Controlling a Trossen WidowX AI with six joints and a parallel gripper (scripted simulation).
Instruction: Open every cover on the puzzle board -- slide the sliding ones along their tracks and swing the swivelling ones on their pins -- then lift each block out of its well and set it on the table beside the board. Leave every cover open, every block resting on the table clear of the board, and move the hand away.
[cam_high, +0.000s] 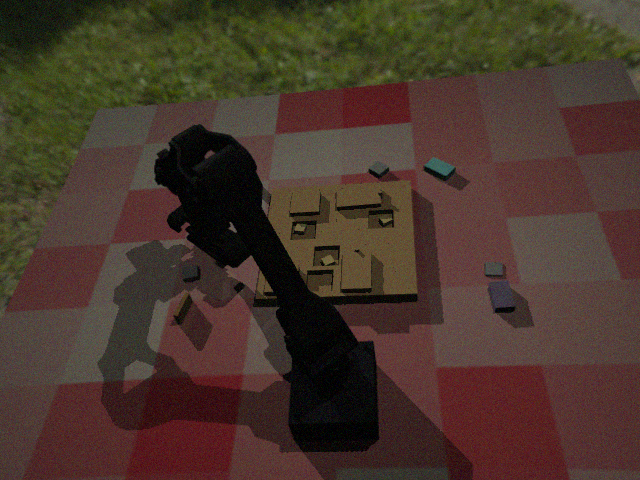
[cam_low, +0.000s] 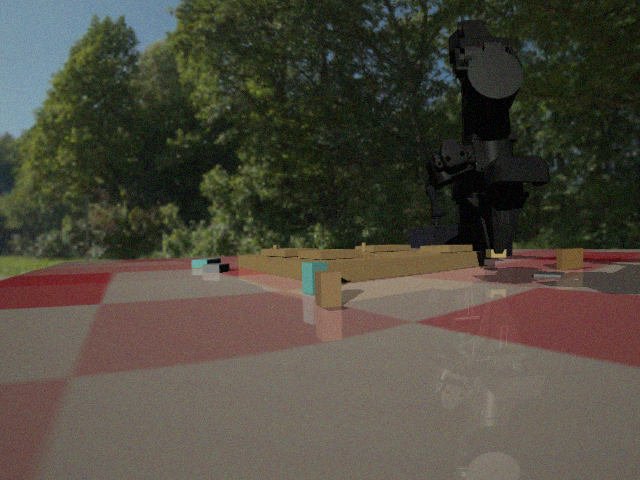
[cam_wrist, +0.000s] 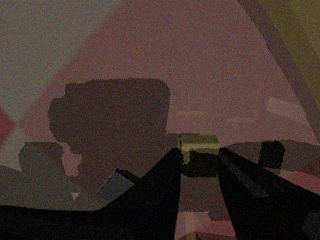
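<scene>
Now: the tan puzzle board 210 mm to the right of my gripper tip and 40 mm ahead of it. The rest, counted from my gripper tip: brown slab: 100 mm behind, 70 mm to the left, 10 mm below; then teal cube: 230 mm ahead, 40 mm to the right, 10 mm below; then purple block: 510 mm to the right, 110 mm behind, 20 mm below.
</scene>
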